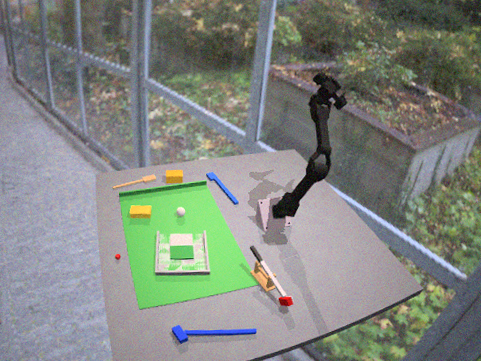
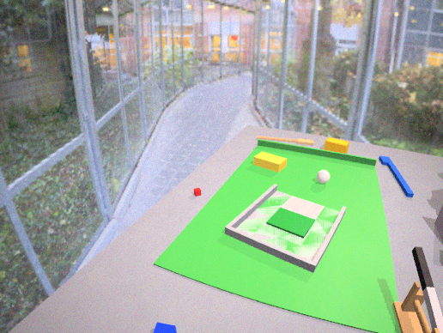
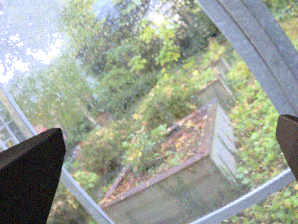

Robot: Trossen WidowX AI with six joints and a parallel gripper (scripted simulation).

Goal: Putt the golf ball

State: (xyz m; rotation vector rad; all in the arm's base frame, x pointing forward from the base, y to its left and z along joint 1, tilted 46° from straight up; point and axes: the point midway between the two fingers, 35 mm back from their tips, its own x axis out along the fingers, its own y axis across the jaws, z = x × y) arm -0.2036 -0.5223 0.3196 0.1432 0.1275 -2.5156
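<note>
Right now the wooden stand is 610 mm below my gripper tip, 500 mm to the left of it and 470 mm ahead of it. The rest, counted from my gripper tip: blue putter: 730 mm ahead, 710 mm to the left, 630 mm below; white golf ball: 730 mm ahead, 620 mm below, 30 mm to the left; red putter: 580 mm below, 540 mm to the left, 460 mm ahead.
</note>
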